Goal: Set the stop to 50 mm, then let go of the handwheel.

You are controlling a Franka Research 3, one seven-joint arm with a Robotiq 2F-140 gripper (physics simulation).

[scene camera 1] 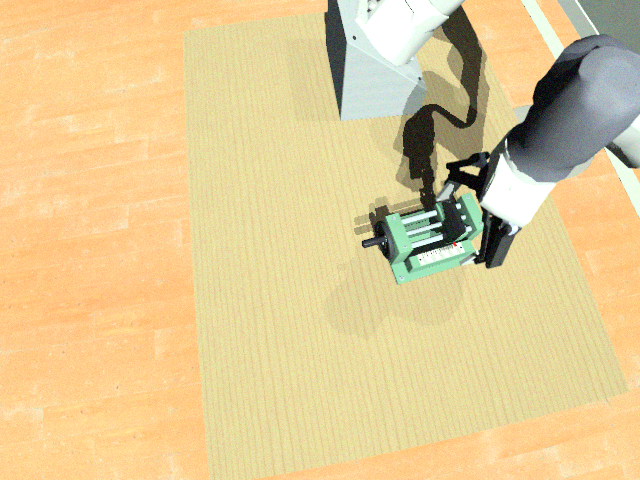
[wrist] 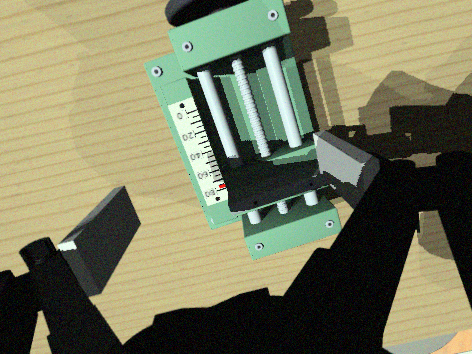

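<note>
A green vise-like fixture (scene camera 1: 397, 238) (wrist: 230, 37) lies on the mat, with rods and a threaded screw. Its black handwheel (scene camera 1: 383, 240) with a crank handle is at the left end in the scene view; part of the handwheel (wrist: 200, 9) shows at the wrist view's top. The dark stop block (scene camera 1: 453, 222) (wrist: 275, 185) sits near the end away from the handwheel. The red pointer (scene camera 1: 454, 244) (wrist: 222, 186) is between 60 and 80 on the white scale (scene camera 1: 439, 254) (wrist: 201, 166), nearer 80. My gripper (scene camera 1: 457, 225) (wrist: 223, 180) is open and empty, over the stop's end, away from the handwheel.
The ribbed mat (scene camera 1: 279, 361) (wrist: 50, 125) lies on a wooden floor (scene camera 1: 93, 258). A grey pedestal (scene camera 1: 374, 87) stands behind the fixture in the scene view. My right finger in the wrist view (wrist: 345, 165) is close beside the stop block; whether they touch is unclear.
</note>
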